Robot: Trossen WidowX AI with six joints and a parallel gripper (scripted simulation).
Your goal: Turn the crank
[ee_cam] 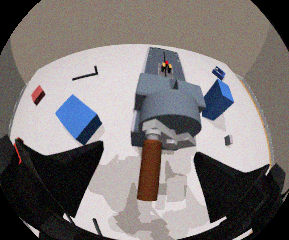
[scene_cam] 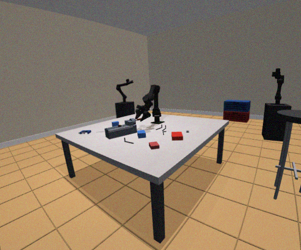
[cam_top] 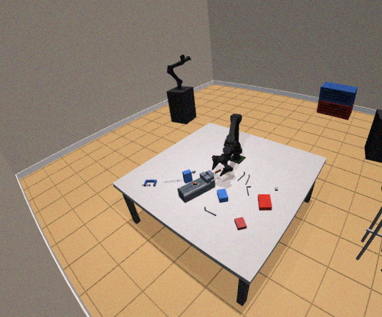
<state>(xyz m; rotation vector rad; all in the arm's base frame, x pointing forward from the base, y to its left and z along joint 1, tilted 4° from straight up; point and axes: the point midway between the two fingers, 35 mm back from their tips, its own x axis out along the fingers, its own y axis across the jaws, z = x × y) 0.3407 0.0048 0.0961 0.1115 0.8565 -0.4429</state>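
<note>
Right now my gripper tip is 2 cm past the brown crank handle, 1 cm to the right of it and 1 cm below it. Round my gripper tip: red pointer 15 cm ahead, 9 cm to the right, 2 cm below.
</note>
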